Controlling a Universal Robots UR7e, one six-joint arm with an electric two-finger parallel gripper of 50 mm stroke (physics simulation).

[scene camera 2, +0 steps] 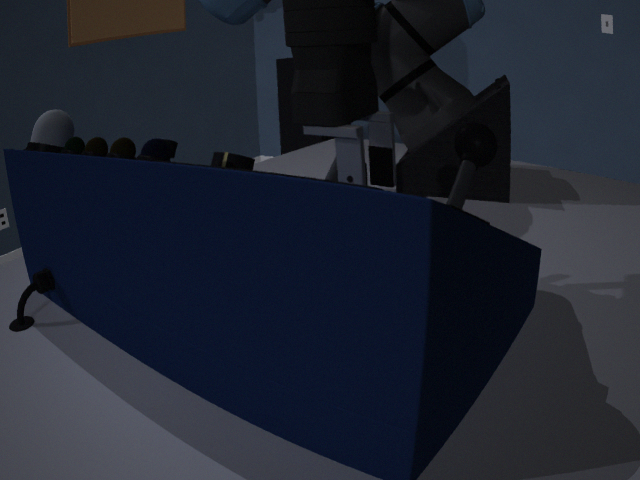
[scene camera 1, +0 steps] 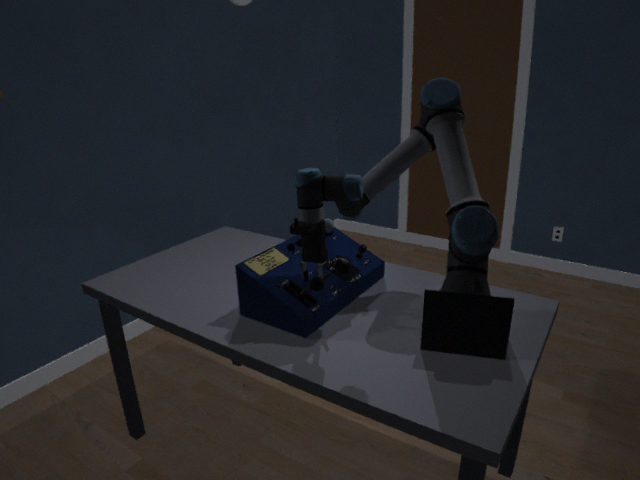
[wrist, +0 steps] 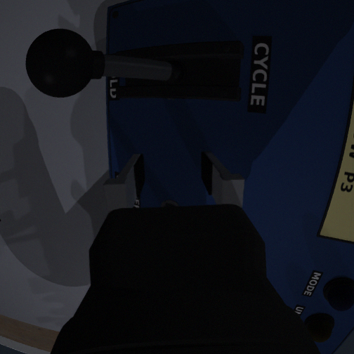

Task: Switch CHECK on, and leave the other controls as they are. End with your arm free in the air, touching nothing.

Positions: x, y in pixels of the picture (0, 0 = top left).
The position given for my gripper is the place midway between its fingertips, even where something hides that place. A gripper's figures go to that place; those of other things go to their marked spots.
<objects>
My gripper [wrist: 172, 165]: 17 cm from the lens. A cycle lever [wrist: 59, 62] is 12 cm from the lens.
</objects>
